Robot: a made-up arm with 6 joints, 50 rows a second.
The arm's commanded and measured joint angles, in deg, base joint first. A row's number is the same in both.
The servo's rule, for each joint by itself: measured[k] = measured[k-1] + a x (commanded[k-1-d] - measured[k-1]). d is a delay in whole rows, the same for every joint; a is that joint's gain. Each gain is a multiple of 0.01, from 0.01 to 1. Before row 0 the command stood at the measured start. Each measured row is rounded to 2 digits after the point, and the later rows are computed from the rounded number. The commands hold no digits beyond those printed.
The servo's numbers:
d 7
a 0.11 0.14 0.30 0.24 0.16 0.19
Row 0, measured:
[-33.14, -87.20, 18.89, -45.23, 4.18, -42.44]
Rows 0 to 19, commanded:
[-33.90, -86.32, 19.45, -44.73, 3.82, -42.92]
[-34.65, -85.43, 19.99, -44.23, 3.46, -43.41]
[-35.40, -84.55, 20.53, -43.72, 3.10, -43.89]
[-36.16, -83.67, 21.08, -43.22, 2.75, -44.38]
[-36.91, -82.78, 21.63, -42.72, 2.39, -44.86]
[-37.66, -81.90, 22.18, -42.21, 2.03, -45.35]
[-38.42, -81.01, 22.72, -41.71, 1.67, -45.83]
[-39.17, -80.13, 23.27, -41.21, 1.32, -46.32]
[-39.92, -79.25, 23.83, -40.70, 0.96, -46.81]
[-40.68, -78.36, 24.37, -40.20, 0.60, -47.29]
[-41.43, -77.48, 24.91, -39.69, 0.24, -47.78]
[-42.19, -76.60, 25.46, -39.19, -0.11, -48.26]
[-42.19, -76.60, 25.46, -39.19, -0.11, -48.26]
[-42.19, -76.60, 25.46, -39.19, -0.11, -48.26]
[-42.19, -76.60, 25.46, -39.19, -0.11, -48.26]
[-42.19, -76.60, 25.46, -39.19, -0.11, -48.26]
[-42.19, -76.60, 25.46, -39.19, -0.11, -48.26]
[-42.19, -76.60, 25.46, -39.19, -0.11, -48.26]
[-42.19, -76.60, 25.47, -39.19, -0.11, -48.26]
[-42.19, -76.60, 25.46, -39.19, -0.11, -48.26]
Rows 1 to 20, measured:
[-33.14, -87.20, 18.89, -45.23, 4.18, -42.44]
[-33.14, -87.20, 18.89, -45.23, 4.18, -42.44]
[-33.14, -87.20, 18.89, -45.23, 4.18, -42.44]
[-33.14, -87.20, 18.89, -45.23, 4.18, -42.44]
[-33.14, -87.20, 18.89, -45.23, 4.18, -42.44]
[-33.14, -87.20, 18.89, -45.23, 4.18, -42.44]
[-33.14, -87.20, 18.89, -45.23, 4.18, -42.44]
[-33.22, -87.08, 19.06, -45.11, 4.12, -42.53]
[-33.38, -86.85, 19.34, -44.90, 4.01, -42.70]
[-33.60, -86.53, 19.70, -44.62, 3.86, -42.93]
[-33.88, -86.13, 20.11, -44.28, 3.68, -43.21]
[-34.21, -85.66, 20.57, -43.91, 3.47, -43.52]
[-34.59, -85.13, 21.05, -43.50, 3.24, -43.87]
[-35.01, -84.55, 21.55, -43.07, 2.99, -44.24]
[-35.47, -83.93, 22.07, -42.62, 2.72, -44.64]
[-35.96, -83.27, 22.60, -42.16, 2.44, -45.05]
[-36.48, -82.58, 23.13, -41.69, 2.15, -45.48]
[-37.02, -81.87, 23.66, -41.21, 1.84, -45.92]
[-37.59, -81.13, 24.20, -40.73, 1.53, -46.36]
[-38.10, -80.50, 24.58, -40.36, 1.27, -46.72]

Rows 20 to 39, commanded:
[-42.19, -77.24, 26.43, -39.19, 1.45, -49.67]
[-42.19, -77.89, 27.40, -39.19, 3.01, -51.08]
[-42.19, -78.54, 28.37, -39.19, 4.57, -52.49]
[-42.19, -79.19, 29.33, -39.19, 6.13, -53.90]
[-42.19, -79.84, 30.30, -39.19, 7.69, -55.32]
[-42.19, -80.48, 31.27, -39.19, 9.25, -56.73]
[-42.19, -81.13, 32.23, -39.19, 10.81, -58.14]
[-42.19, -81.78, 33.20, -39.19, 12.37, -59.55]
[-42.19, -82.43, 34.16, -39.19, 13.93, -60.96]
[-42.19, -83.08, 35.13, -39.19, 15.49, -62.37]
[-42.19, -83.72, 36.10, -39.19, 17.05, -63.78]
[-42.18, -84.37, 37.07, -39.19, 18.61, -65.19]
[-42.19, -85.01, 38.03, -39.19, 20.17, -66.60]
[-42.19, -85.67, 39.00, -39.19, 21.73, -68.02]
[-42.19, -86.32, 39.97, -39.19, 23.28, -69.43]
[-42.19, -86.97, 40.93, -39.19, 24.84, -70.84]
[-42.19, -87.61, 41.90, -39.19, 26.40, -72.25]
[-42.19, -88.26, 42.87, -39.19, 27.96, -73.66]
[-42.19, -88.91, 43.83, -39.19, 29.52, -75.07]
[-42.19, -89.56, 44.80, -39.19, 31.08, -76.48]
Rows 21 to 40, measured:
[-38.55, -79.95, 24.84, -40.08, 1.05, -47.01]
[-38.95, -79.48, 25.03, -39.87, 0.86, -47.25]
[-39.31, -79.08, 25.16, -39.71, 0.70, -47.44]
[-39.63, -78.73, 25.25, -39.59, 0.57, -47.60]
[-39.91, -78.43, 25.31, -39.49, 0.46, -47.73]
[-40.16, -78.17, 25.36, -39.42, 0.37, -47.83]
[-40.38, -77.95, 25.39, -39.36, 0.29, -47.91]
[-40.58, -77.85, 25.70, -39.32, 0.48, -48.24]
[-40.76, -77.86, 26.21, -39.29, 0.88, -48.78]
[-40.92, -77.96, 26.86, -39.27, 1.47, -49.48]
[-41.06, -78.13, 27.60, -39.25, 2.22, -50.32]
[-41.18, -78.37, 28.41, -39.24, 3.10, -51.27]
[-41.29, -78.67, 29.27, -39.23, 4.08, -52.31]
[-41.39, -79.01, 30.16, -39.22, 5.16, -53.42]
[-41.48, -79.40, 31.07, -39.21, 6.31, -54.58]
[-41.56, -79.82, 32.00, -39.21, 7.53, -55.79]
[-41.63, -80.28, 32.94, -39.21, 8.80, -57.04]
[-41.69, -80.76, 33.89, -39.21, 10.12, -58.32]
[-41.74, -81.27, 34.84, -39.21, 11.48, -59.63]
[-41.79, -81.79, 35.80, -39.21, 12.87, -60.95]

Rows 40 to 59, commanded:
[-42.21, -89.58, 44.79, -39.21, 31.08, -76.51]
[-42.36, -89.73, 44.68, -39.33, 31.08, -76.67]
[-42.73, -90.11, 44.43, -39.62, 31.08, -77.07]
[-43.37, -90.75, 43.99, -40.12, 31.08, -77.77]
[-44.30, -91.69, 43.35, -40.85, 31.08, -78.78]
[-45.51, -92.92, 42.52, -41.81, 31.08, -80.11]
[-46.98, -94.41, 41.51, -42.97, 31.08, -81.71]
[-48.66, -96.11, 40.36, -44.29, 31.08, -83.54]
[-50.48, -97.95, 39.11, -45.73, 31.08, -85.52]
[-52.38, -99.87, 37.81, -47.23, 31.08, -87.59]
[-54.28, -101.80, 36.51, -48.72, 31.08, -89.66]
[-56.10, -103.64, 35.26, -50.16, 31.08, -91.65]
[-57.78, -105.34, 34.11, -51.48, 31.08, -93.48]
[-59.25, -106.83, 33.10, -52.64, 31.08, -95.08]
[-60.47, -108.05, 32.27, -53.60, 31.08, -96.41]
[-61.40, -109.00, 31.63, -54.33, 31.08, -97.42]
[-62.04, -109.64, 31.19, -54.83, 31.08, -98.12]
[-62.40, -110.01, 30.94, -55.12, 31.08, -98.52]
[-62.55, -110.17, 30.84, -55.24, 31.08, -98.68]
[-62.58, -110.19, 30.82, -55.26, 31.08, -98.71]
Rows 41 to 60, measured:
[-41.83, -82.33, 36.76, -39.21, 14.29, -62.29]
[-41.87, -82.89, 37.72, -39.21, 15.73, -63.65]
[-41.91, -83.46, 38.68, -39.21, 17.19, -65.02]
[-41.94, -84.04, 39.65, -39.21, 18.66, -66.39]
[-41.97, -84.63, 40.62, -39.21, 20.15, -67.77]
[-41.99, -85.23, 41.58, -39.21, 21.65, -69.16]
[-42.01, -85.84, 42.55, -39.21, 23.16, -70.55]
[-42.03, -86.36, 43.22, -39.21, 24.43, -71.68]
[-42.07, -86.83, 43.66, -39.24, 25.49, -72.63]
[-42.14, -87.29, 43.89, -39.33, 26.38, -73.47]
[-42.28, -87.77, 43.92, -39.52, 27.13, -74.29]
[-42.50, -88.32, 43.75, -39.84, 27.76, -75.14]
[-42.83, -88.96, 43.38, -40.31, 28.29, -76.08]
[-43.29, -89.72, 42.82, -40.95, 28.74, -77.15]
[-43.88, -90.61, 42.08, -41.75, 29.11, -78.36]
[-44.61, -91.64, 41.19, -42.71, 29.43, -79.72]
[-45.46, -92.79, 40.18, -43.79, 29.69, -81.22]
[-46.43, -94.05, 39.08, -44.97, 29.91, -82.82]
[-47.49, -95.39, 37.93, -46.22, 30.10, -84.50]
[-48.62, -96.78, 36.78, -47.48, 30.26, -86.21]

